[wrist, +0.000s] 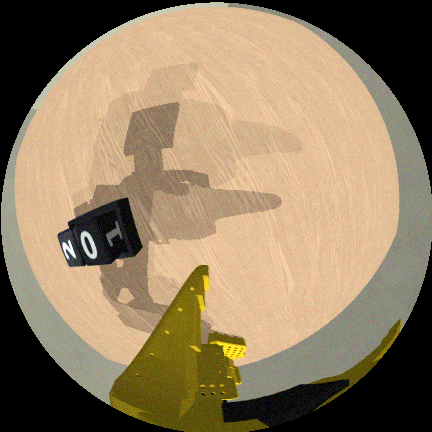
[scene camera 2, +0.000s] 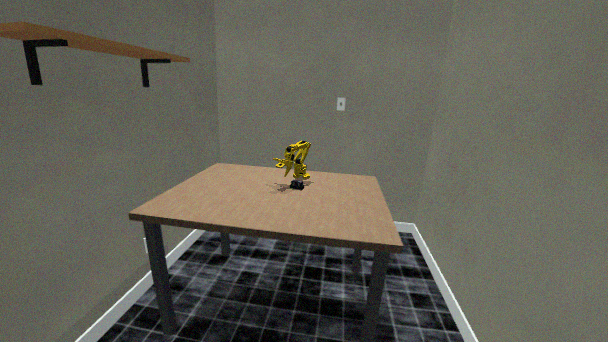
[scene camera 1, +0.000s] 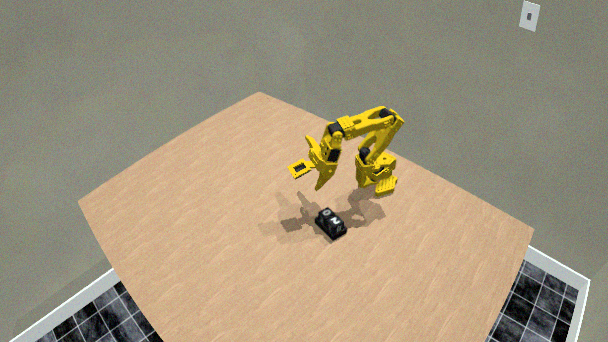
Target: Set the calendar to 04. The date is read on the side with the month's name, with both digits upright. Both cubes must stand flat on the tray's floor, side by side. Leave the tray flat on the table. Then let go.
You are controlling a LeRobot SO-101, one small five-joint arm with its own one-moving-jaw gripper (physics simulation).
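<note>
The black tray (scene camera 1: 337,237) (wrist: 134,227) lies on the table with two black cubes side by side in it. One cube (scene camera 1: 326,213) (wrist: 88,245) shows a white 0 on top and, in the wrist view, a grey 1 on its end side. The other cube (scene camera 1: 335,220) (wrist: 69,250) shows a white 2 on top, which looks turned sideways. The month's name and the digits on its side cannot be read. My gripper (scene camera 1: 312,163) (scene camera 2: 280,167) is fully open and empty, above the table and apart from the tray. The wrist view shows its fixed jaw beside the tray.
The wooden table (scene camera 1: 225,260) (scene camera 2: 260,210) bears the yellow arm, whose base (scene camera 1: 376,172) stands behind the tray toward the table's far edge. The arm's shadow falls on the table around the tray. A wall shelf (scene camera 2: 100,45) hangs at the upper left in scene camera 2.
</note>
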